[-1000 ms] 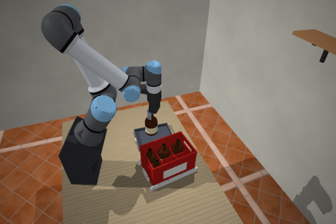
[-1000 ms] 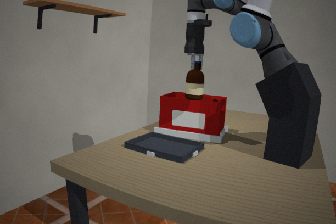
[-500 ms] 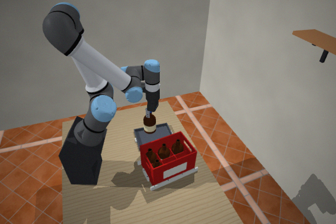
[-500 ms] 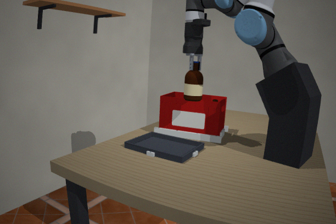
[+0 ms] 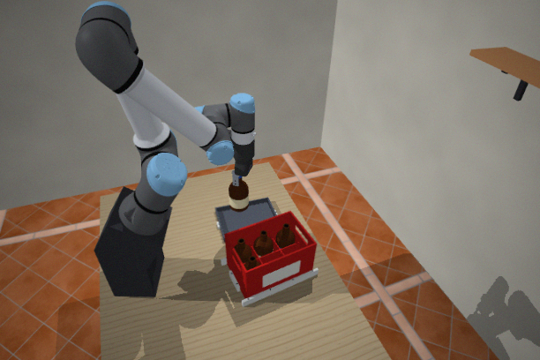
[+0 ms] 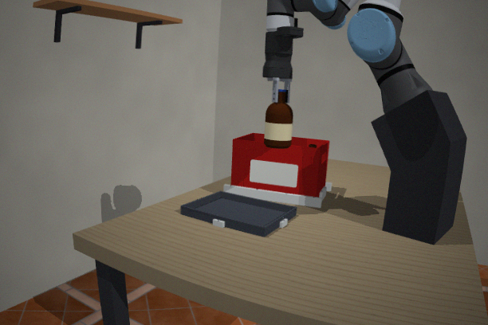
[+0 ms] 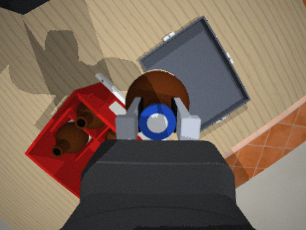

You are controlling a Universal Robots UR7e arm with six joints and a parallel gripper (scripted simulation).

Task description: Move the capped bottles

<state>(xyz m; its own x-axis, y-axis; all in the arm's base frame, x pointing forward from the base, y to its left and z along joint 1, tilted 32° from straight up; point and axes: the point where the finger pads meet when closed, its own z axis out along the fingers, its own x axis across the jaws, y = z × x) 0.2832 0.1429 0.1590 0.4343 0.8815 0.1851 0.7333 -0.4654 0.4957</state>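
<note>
My gripper is now 5 cm short of the dark grey tray, 9 cm to the right of it and 31 cm above it. From my hand the other things lie so: red crate: 8 cm ahead, 18 cm to the right, 24 cm below.
</note>
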